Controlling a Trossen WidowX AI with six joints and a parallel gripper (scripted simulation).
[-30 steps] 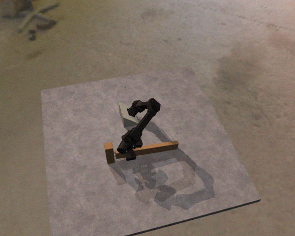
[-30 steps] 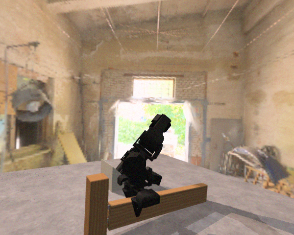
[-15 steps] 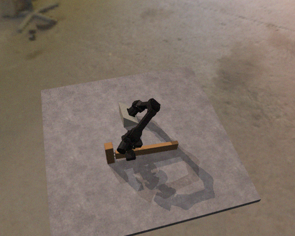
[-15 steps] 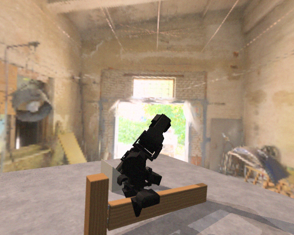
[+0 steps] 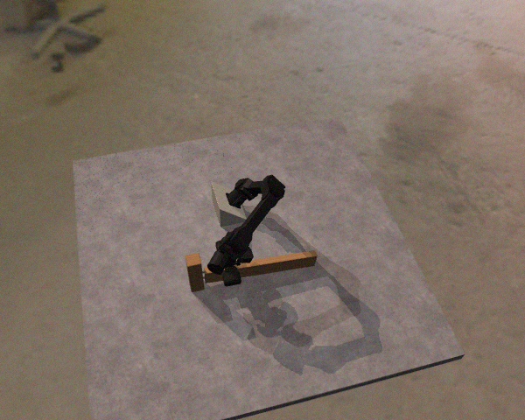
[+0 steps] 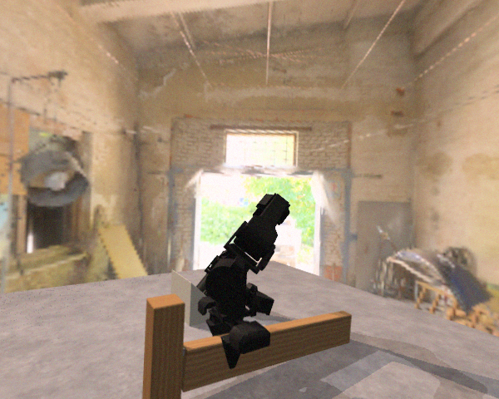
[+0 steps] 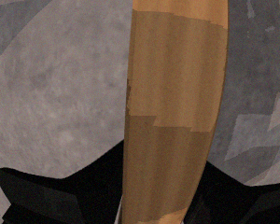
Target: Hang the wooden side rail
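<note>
The wooden headboard post is 12 cm to the right of my gripper tip, 4 cm above it and 1 cm behind it.
</note>
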